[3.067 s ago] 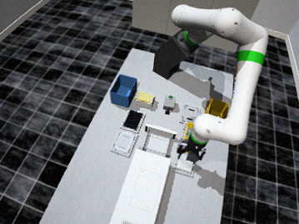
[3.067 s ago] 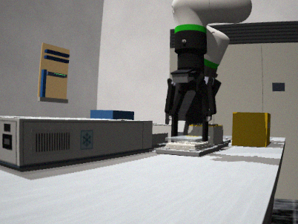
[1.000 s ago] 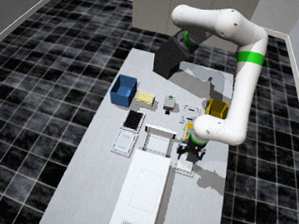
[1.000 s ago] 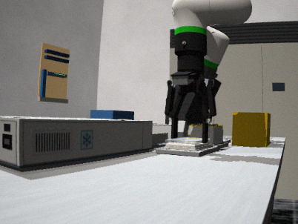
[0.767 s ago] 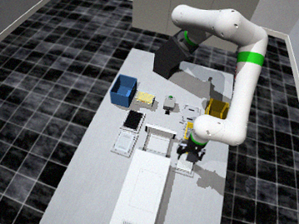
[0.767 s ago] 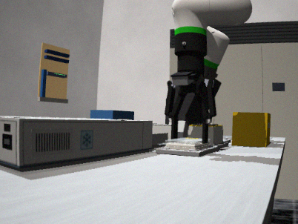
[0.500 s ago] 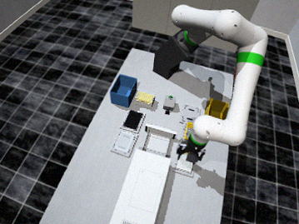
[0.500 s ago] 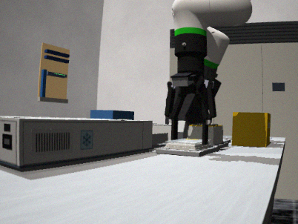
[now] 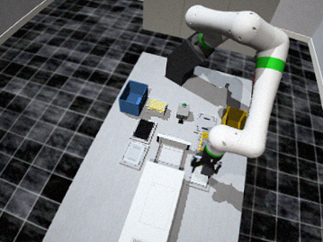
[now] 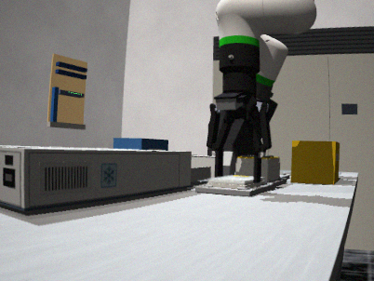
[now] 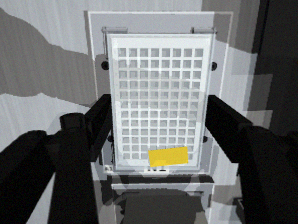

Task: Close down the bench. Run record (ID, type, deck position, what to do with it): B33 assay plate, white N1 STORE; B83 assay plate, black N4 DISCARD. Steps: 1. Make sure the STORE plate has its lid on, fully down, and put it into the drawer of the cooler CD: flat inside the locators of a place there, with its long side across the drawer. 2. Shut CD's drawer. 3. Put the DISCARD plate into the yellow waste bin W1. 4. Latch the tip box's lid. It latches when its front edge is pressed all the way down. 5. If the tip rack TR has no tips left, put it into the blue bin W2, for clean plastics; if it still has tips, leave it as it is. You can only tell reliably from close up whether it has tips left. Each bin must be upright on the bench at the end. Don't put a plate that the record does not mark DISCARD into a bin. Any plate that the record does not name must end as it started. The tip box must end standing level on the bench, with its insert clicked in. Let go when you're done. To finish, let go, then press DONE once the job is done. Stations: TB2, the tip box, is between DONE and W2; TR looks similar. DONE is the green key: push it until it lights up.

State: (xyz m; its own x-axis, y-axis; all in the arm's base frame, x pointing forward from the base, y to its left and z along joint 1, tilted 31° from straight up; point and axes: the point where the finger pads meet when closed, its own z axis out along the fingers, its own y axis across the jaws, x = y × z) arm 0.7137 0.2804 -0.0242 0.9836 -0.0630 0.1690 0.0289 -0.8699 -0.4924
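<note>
Now: hand 20 mm above the clear plate lid. The rest, counted from my hand: yellow-topped tip holder: 180 mm behind, 20 mm to the right, 10 mm above; then cooler drawer: 190 mm to the right, 10 mm below; then white plate: 30 mm below.
</note>
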